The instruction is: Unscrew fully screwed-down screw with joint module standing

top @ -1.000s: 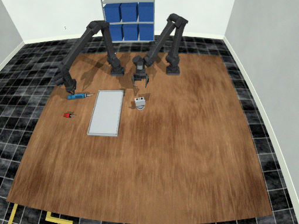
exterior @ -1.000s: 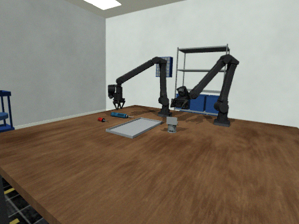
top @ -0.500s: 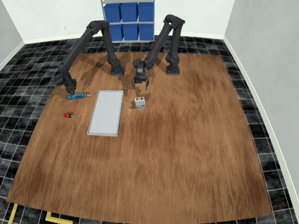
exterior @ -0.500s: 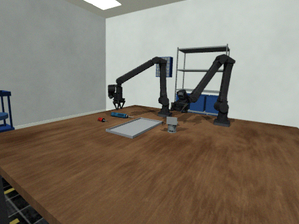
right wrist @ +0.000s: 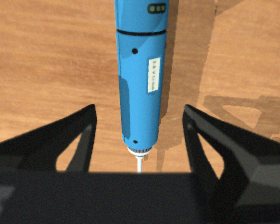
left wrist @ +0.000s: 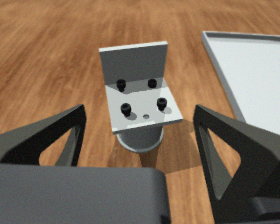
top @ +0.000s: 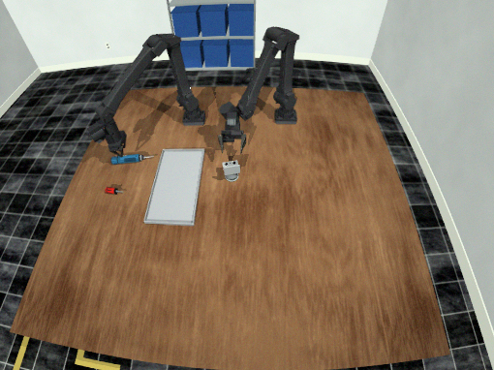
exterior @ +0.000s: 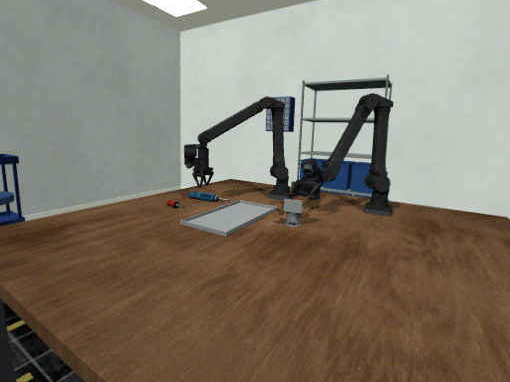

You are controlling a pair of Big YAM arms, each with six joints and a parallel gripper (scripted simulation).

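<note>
Now: the screw 40 mm ahead of my left hand, 10 mm to the left of it and 40 mm below it. Also, from my left hand: flat grey tray 100 mm ahead, 260 mm to the right, 100 mm below; then grey bracket 60 mm ahead, 30 mm below; then small red-handled tool 150 mm ahead, 570 mm to the right, 90 mm below.
</note>
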